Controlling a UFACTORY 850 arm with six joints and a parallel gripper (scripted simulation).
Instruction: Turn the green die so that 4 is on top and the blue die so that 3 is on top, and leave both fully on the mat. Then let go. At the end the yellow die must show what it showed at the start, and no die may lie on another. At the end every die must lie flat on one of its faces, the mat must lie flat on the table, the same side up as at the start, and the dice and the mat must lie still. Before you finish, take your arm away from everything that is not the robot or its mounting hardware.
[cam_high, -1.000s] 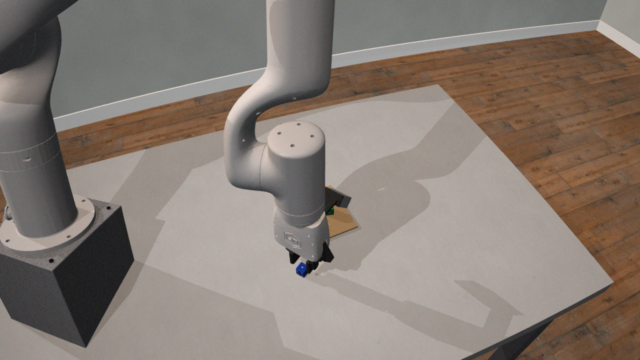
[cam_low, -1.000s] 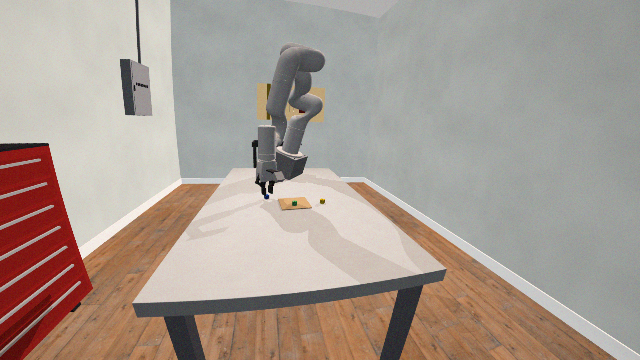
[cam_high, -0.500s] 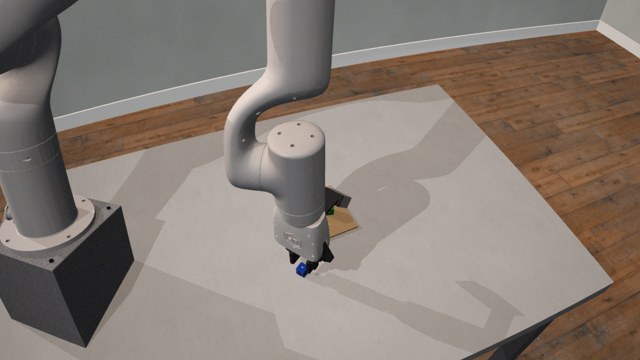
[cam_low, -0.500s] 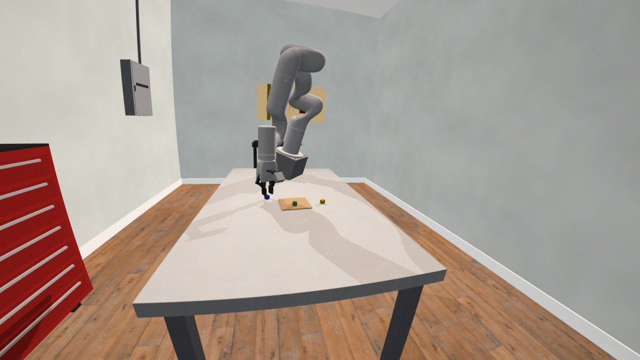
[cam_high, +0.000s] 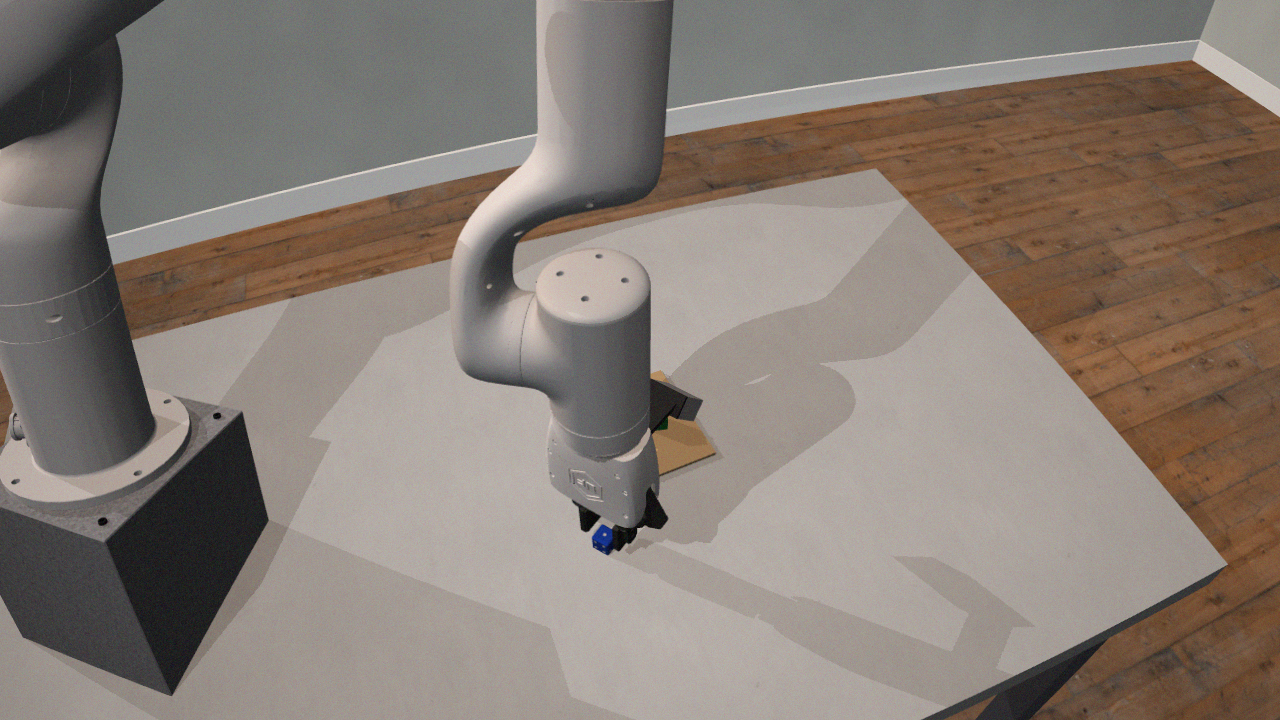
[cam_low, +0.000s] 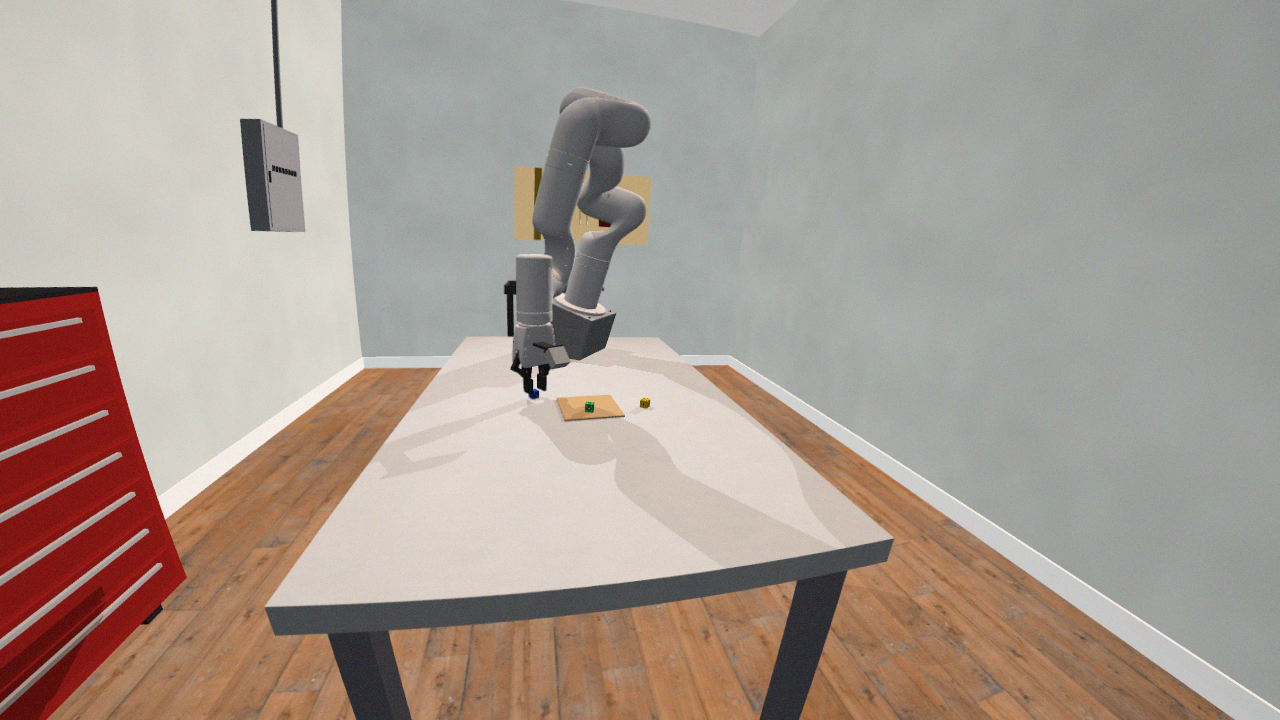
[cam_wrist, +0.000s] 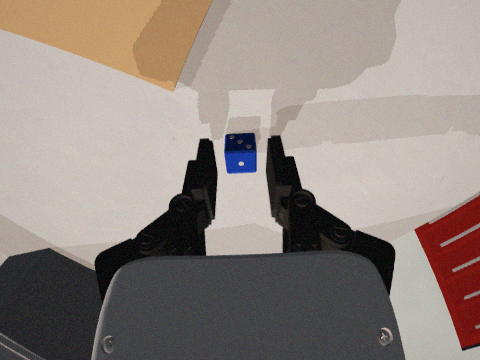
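Now: the blue die 30 mm below my hand. Round my hand: tan mat 50 mm ahead, 140 mm to the left, 40 mm below; then yellow die 40 mm ahead, 270 mm to the left, 30 mm below; then green die 80 mm ahead, 140 mm to the left, 20 mm below.
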